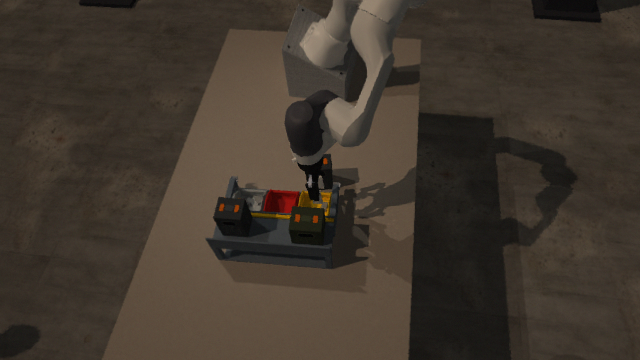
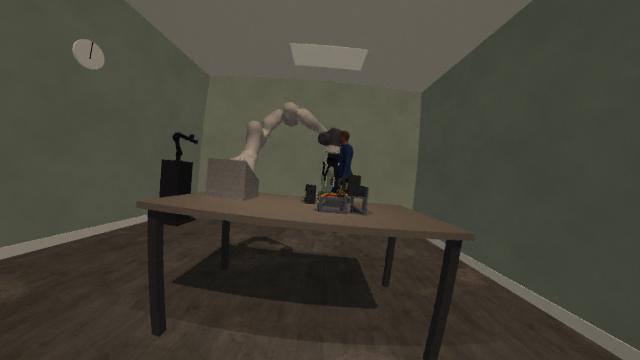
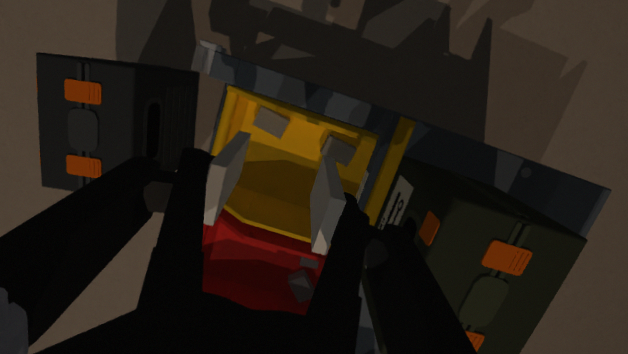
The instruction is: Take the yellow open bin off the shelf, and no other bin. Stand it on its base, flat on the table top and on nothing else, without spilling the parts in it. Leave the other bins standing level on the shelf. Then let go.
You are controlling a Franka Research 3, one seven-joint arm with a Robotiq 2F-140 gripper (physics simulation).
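The yellow open bin (image 1: 325, 198) (image 3: 295, 150) sits at one end of the shelf (image 1: 270, 232) (image 3: 450, 142) (image 2: 332, 206), with grey parts inside. The red bin (image 1: 281, 201) (image 3: 250, 257) stands beside it, and a grey bin (image 1: 256, 201) with parts stands beyond the red one. My gripper (image 1: 313, 194) (image 3: 281, 165) (image 2: 328, 180) is partly open, with nothing between its fingers. It points down over the yellow bin, near its side toward the red bin. Exact fingertip height above the bin is hard to tell.
A dark green case (image 1: 307, 227) (image 3: 465, 225) and a dark grey case (image 1: 231, 217) stand on the shelf's upper board. Another dark case (image 1: 327, 172) (image 3: 50, 125) (image 2: 310, 194) stands on the table close to the yellow bin's end. A yellow rail (image 1: 270, 216) (image 3: 392, 165) runs along the bins.
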